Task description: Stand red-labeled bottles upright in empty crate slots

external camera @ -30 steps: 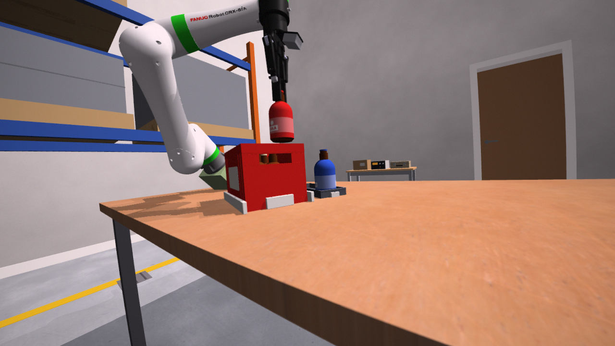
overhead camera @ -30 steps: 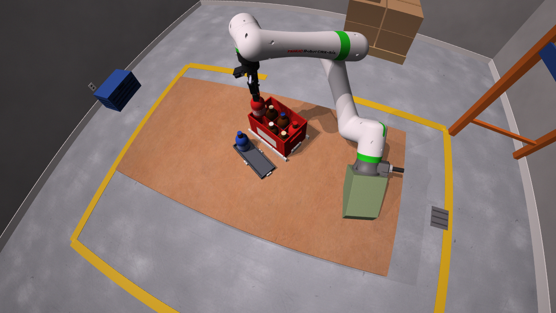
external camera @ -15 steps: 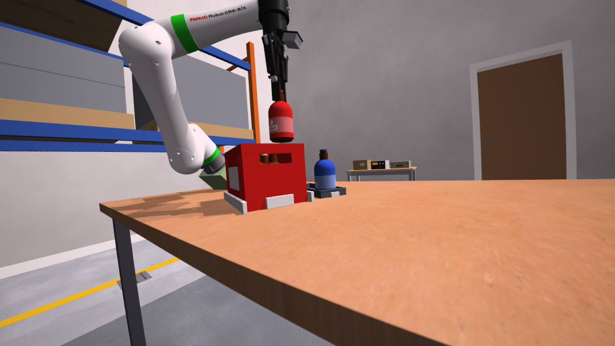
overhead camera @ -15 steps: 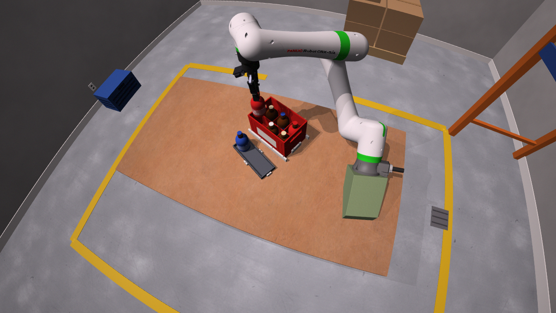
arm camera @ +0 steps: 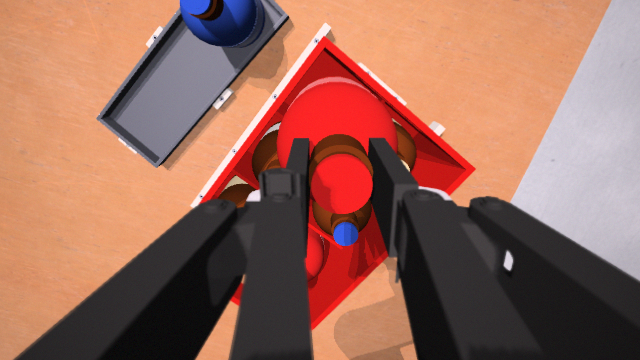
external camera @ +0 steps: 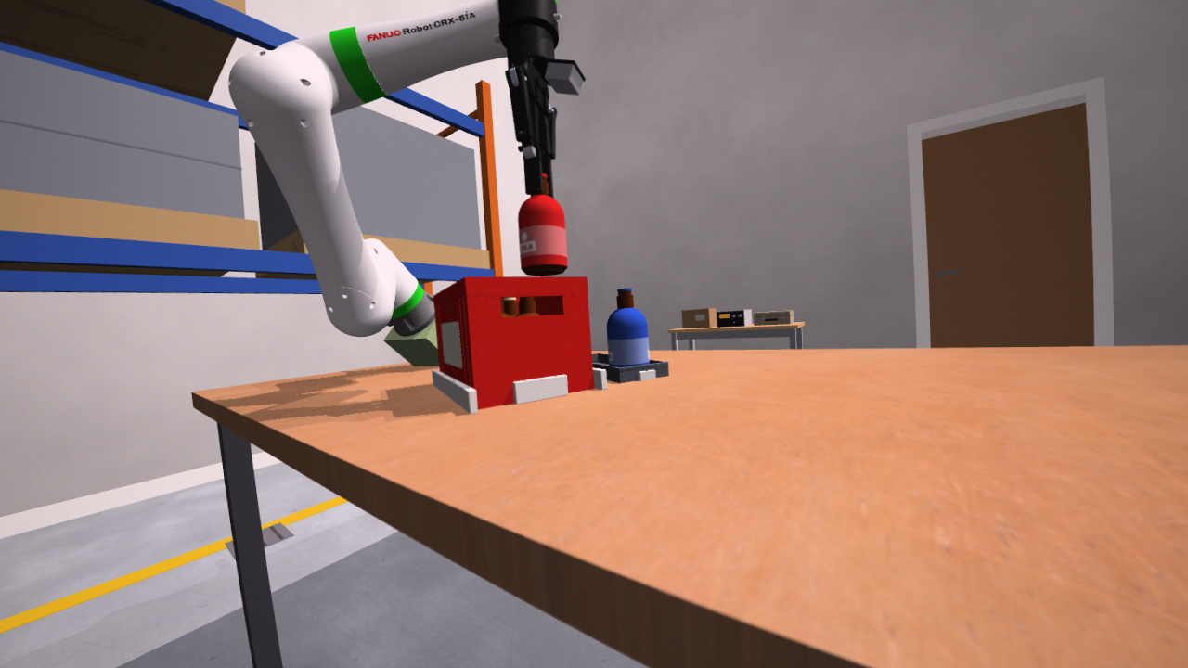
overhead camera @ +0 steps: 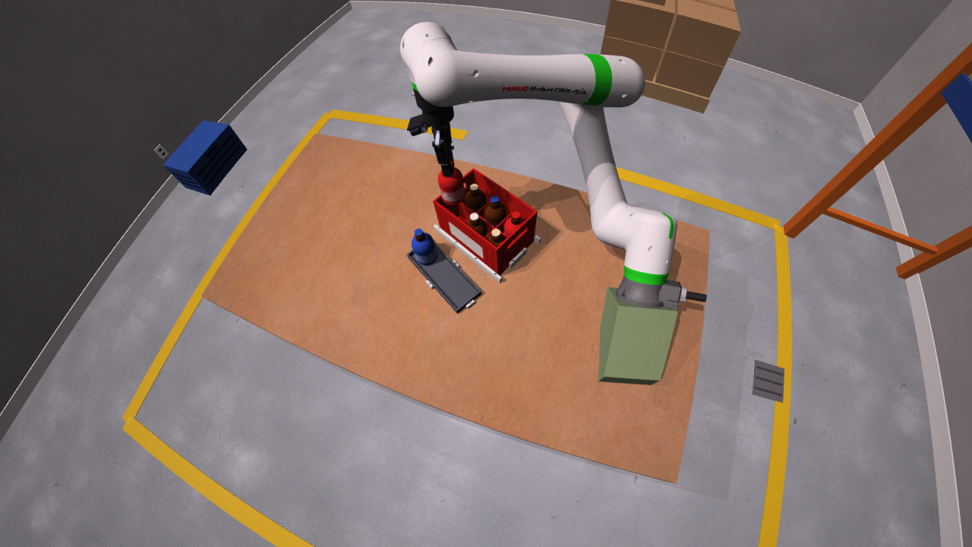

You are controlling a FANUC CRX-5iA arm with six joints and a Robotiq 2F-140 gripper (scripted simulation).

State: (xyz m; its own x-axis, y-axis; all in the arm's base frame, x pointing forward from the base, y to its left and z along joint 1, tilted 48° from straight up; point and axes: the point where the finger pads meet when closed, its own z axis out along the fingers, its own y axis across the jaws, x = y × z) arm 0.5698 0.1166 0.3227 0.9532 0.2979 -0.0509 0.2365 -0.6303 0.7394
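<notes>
The red crate lies 260 mm below my hand and 100 mm behind it. The rest, counted from my hand: grey tray: 330 mm below, 180 mm to the left, 10 mm behind; then blue-labeled bottle: 260 mm below, 130 mm to the left, 70 mm ahead.
</notes>
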